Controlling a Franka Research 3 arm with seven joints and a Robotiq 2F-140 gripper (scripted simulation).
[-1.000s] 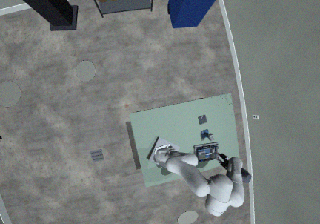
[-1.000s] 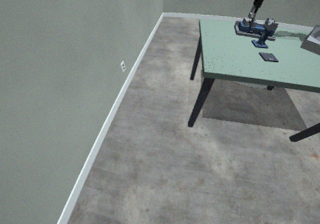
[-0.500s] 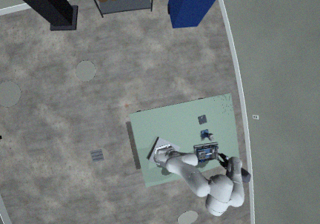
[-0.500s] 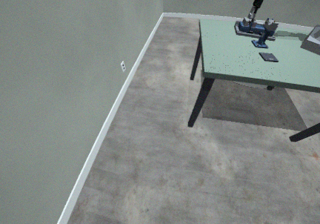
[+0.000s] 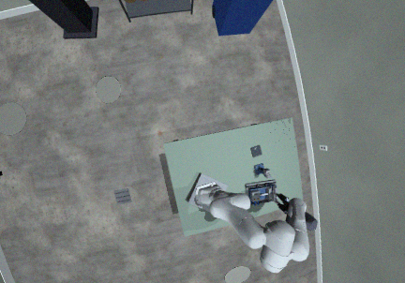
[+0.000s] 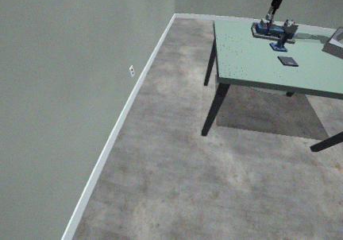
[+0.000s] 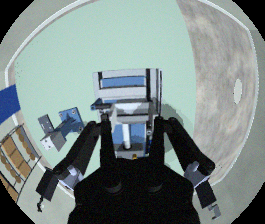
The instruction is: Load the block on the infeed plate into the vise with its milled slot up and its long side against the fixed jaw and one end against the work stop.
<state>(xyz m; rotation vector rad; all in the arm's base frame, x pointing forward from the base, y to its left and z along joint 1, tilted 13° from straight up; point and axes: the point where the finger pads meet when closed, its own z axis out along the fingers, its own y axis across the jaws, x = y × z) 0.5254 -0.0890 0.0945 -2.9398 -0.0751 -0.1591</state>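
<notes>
Right now my hand is 20 mm above the part. The rest, counted from my hand: vise (100 mm below, 70 mm behind, 20 mm to the left).
</notes>
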